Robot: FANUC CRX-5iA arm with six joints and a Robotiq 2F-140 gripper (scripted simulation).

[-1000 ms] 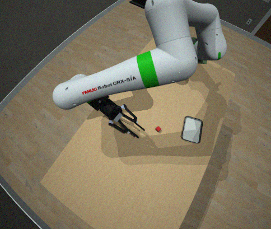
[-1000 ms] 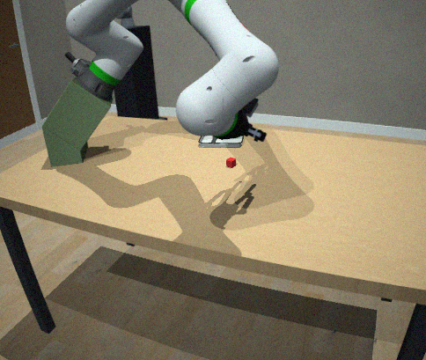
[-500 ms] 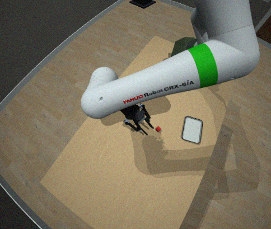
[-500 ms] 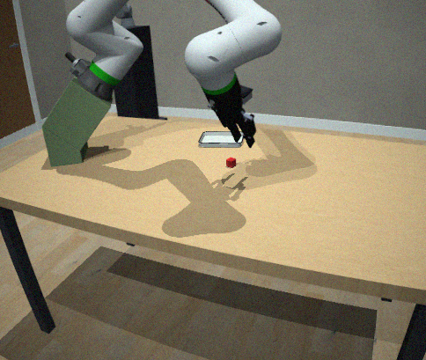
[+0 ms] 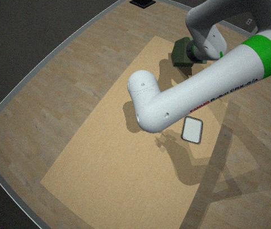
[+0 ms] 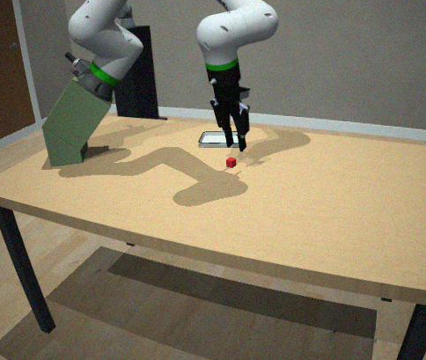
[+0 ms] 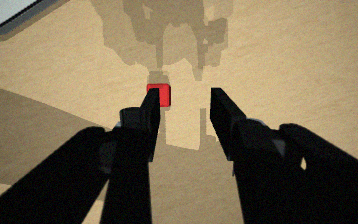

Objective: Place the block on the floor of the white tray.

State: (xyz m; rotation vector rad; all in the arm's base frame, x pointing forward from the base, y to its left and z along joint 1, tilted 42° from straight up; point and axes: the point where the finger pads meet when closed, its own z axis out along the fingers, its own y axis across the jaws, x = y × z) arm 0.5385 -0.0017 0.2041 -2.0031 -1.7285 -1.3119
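Now: the red block 3 cm behind my hand, 2 cm to the left of it and 10 cm below it. The rest, counted from my hand: white tray (18 cm behind, 20 cm to the left, 10 cm below).
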